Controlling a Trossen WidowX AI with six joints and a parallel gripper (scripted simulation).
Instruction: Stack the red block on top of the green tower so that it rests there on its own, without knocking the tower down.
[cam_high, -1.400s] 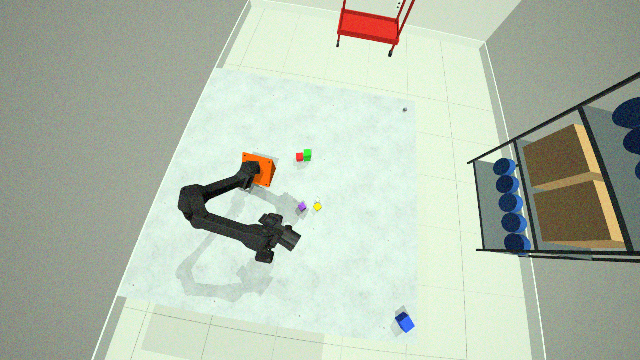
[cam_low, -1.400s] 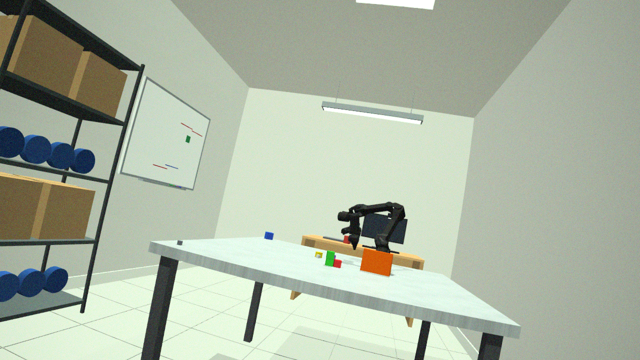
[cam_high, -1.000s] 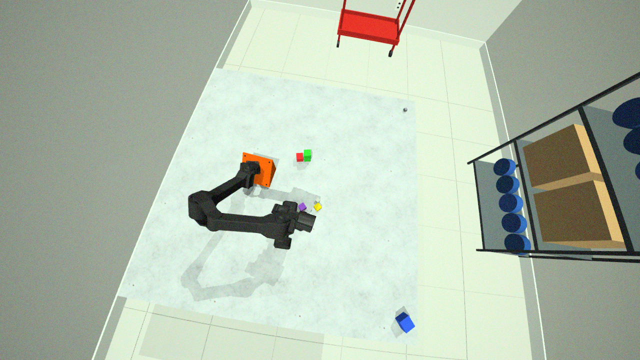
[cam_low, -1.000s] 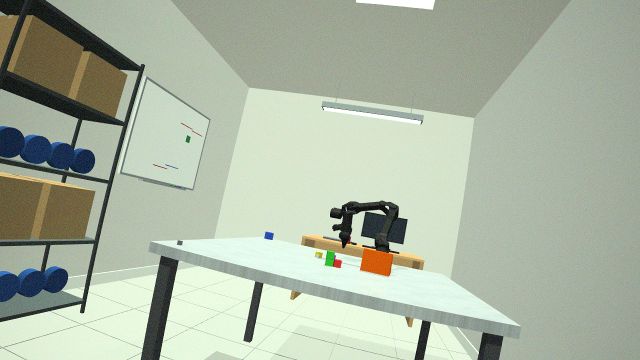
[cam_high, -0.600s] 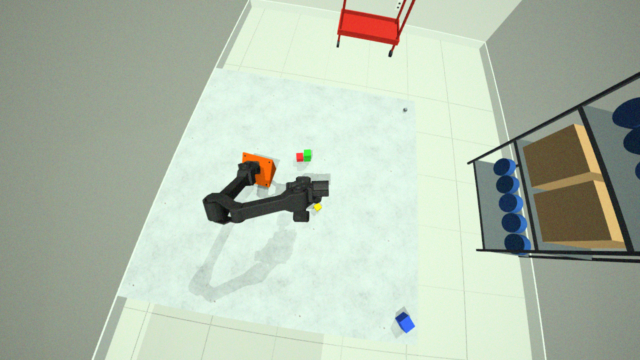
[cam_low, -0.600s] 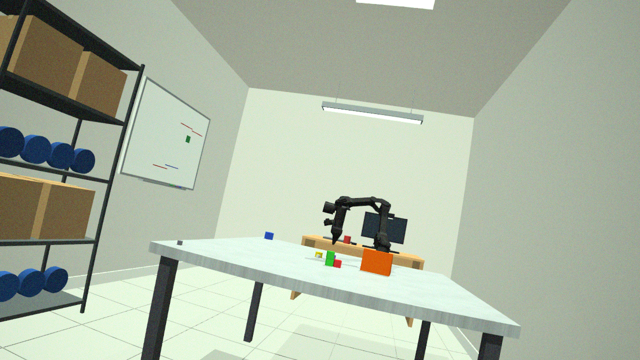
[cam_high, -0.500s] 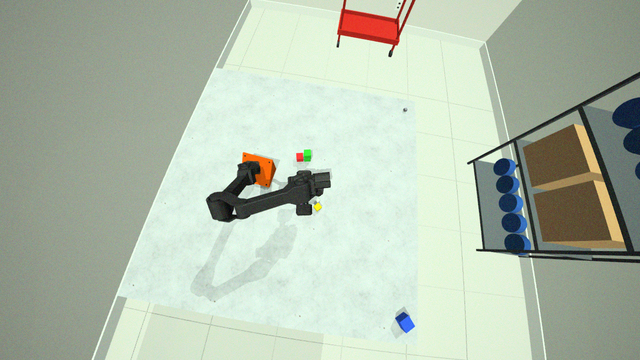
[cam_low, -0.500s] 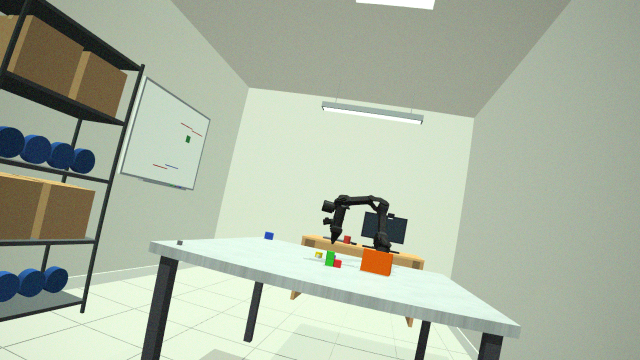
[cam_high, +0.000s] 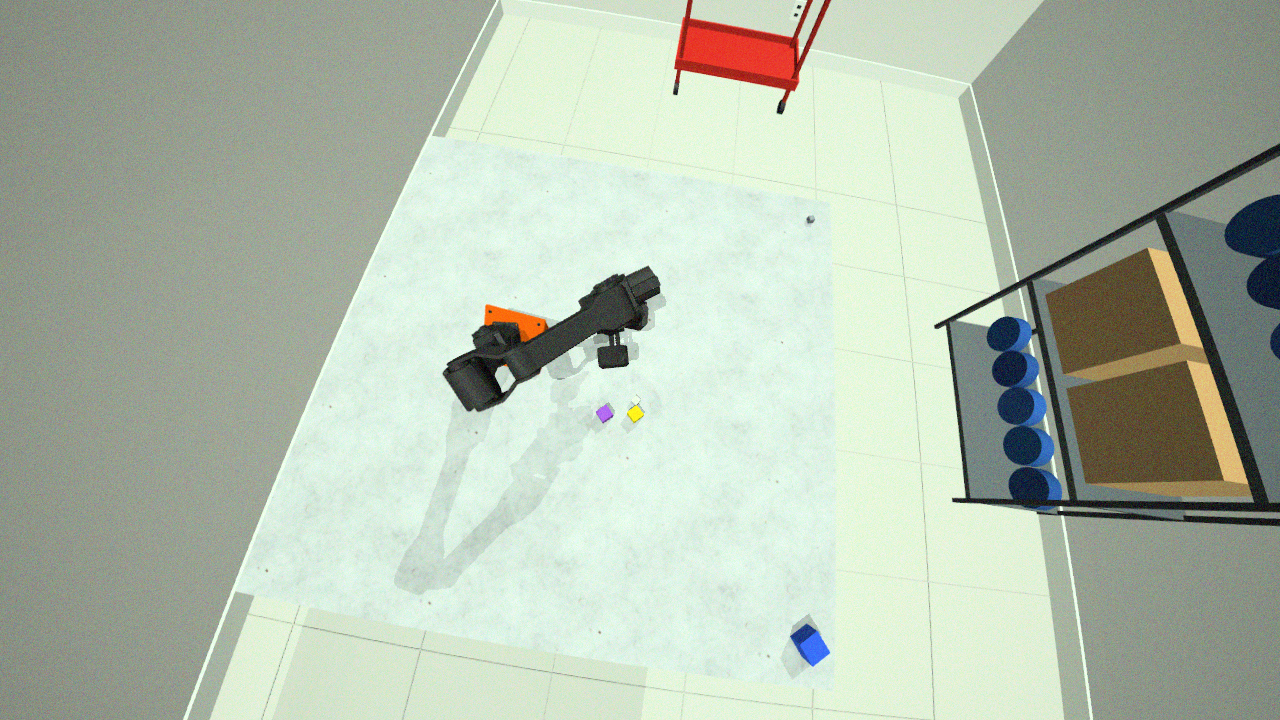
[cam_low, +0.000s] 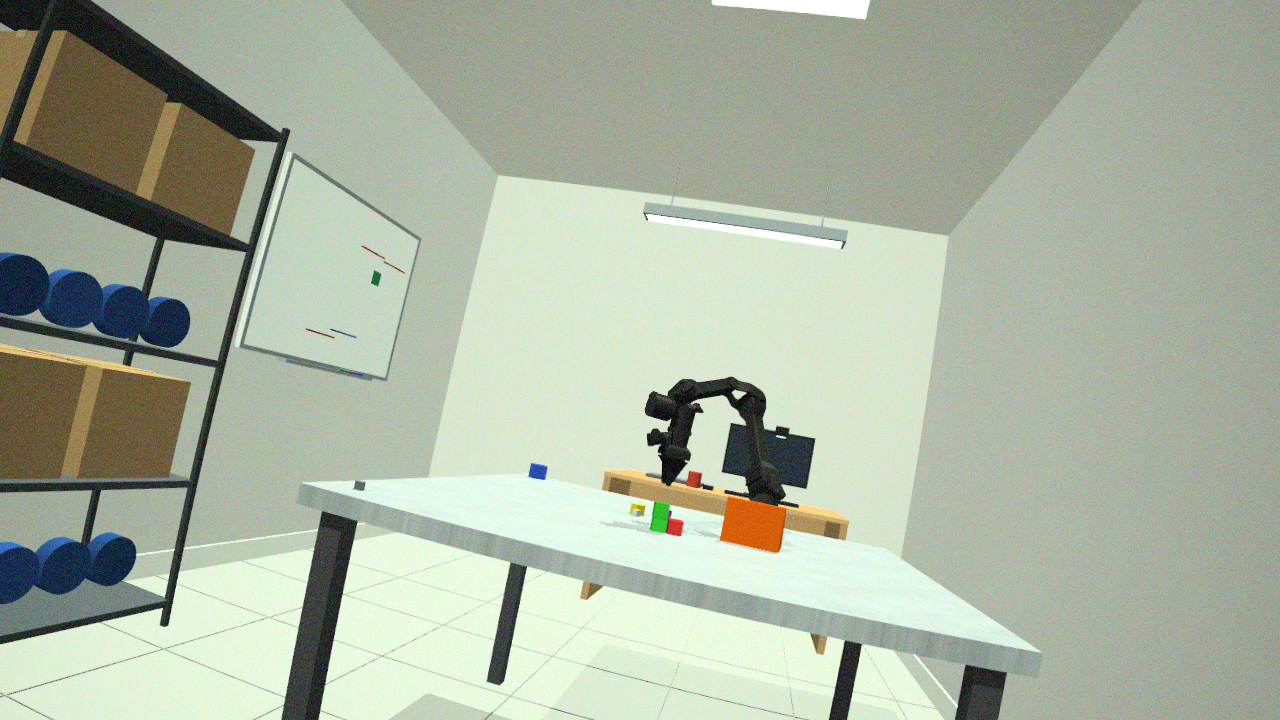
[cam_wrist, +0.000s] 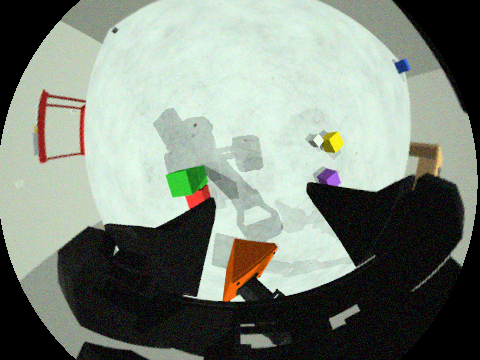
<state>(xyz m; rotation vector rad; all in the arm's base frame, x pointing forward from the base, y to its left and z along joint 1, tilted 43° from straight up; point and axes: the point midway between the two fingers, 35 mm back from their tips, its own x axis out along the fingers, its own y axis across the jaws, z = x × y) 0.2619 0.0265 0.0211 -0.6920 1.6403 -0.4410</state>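
The red block is 100 mm to the left of my gripper tip, 90 mm below it and 50 mm behind it. From my gripper tip the other things lie so: yellow cube: 150 mm to the right, 90 mm below, 70 mm ahead; purple cube: 160 mm to the right, 90 mm below; blue cube: 610 mm to the right, 490 mm ahead, 80 mm below.
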